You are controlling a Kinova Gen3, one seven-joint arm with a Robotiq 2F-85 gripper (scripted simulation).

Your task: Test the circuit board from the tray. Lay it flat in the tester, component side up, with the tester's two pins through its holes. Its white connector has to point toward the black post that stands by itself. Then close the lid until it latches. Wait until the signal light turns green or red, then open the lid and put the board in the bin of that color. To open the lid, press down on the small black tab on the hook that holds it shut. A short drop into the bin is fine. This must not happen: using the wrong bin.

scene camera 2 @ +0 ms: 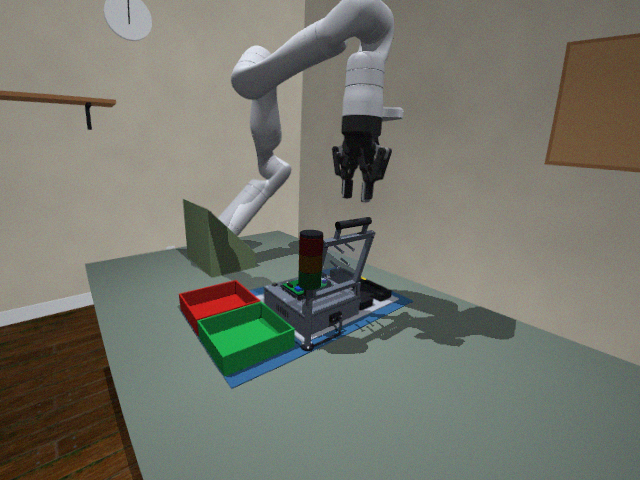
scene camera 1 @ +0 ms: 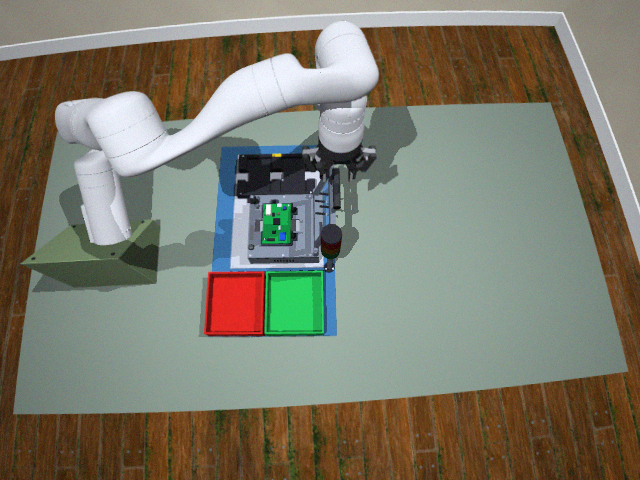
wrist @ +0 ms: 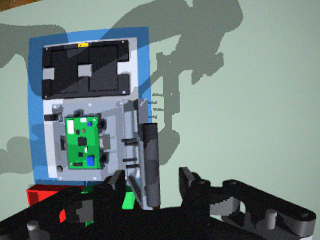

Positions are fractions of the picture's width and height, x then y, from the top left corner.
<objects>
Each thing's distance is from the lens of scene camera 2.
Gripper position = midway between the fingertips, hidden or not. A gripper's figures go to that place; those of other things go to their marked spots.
gripper (scene camera 2: 0.56, 0.42): 59 cm
green bin (scene camera 2: 0.37, 0.69): 72 cm
red bin (scene camera 2: 0.35, 0.62): 86 cm
The marked spots on the green bin and the red bin are 16 cm apart.
</objects>
